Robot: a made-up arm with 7 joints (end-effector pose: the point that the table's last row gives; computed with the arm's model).
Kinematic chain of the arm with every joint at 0, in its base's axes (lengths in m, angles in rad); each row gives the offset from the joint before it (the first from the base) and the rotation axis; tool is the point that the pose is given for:
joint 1: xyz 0 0 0.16 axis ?
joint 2: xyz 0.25 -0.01 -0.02 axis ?
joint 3: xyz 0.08 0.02 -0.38 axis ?
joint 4: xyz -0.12 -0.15 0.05 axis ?
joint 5: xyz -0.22 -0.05 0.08 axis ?
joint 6: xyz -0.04 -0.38 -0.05 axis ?
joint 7: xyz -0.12 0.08 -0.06 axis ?
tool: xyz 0 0.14 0.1
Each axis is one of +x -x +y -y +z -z.
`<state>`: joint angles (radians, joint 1 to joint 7).
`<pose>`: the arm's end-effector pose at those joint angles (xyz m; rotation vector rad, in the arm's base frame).
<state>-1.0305 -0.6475 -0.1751 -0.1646 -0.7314 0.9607 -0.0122</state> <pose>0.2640 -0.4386 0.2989 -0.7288 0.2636 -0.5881</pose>
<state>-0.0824 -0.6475 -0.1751 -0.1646 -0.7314 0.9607 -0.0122</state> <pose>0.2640 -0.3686 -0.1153 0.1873 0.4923 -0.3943</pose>
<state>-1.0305 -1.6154 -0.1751 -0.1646 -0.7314 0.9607 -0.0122</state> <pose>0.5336 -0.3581 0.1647 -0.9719 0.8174 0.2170</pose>
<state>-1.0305 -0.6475 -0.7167 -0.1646 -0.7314 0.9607 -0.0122</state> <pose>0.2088 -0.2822 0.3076 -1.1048 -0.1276 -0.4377</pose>
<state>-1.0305 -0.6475 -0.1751 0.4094 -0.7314 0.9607 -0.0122</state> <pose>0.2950 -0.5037 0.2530 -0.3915 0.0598 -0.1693</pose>
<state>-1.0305 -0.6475 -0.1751 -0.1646 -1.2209 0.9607 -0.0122</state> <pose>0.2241 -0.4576 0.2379 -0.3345 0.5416 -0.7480</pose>
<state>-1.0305 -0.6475 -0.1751 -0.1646 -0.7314 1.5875 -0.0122</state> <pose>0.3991 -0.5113 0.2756 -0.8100 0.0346 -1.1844</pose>
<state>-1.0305 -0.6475 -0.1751 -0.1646 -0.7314 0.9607 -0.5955</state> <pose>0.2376 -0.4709 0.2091 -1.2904 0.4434 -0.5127</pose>
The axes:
joint 1: +x
joint 2: -z
joint 3: +x
joint 4: -y
joint 5: -x
joint 6: -z
joint 7: +x

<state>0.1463 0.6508 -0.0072 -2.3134 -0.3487 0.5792 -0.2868</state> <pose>0.1753 -0.2573 -0.0543 0.2307 2.6169 -0.4379</pose>
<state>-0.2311 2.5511 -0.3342 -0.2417 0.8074 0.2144 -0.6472</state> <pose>0.3888 0.3543 -0.0157 -0.4981 2.0309 -2.0021</pose>
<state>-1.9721 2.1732 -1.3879 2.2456 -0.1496 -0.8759 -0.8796</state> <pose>-0.2549 0.0749 0.2653 1.7654 -0.7971 -0.3062</pose>
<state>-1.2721 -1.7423 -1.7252 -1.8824 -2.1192 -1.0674 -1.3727</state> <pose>-0.2873 -0.6836 0.0698 -1.9423 -0.6228 1.0925</pose>
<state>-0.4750 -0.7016 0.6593 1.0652 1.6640 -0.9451 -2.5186</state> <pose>-0.0757 -0.9341 -0.0888 2.2682 0.7193 0.0111</pose>
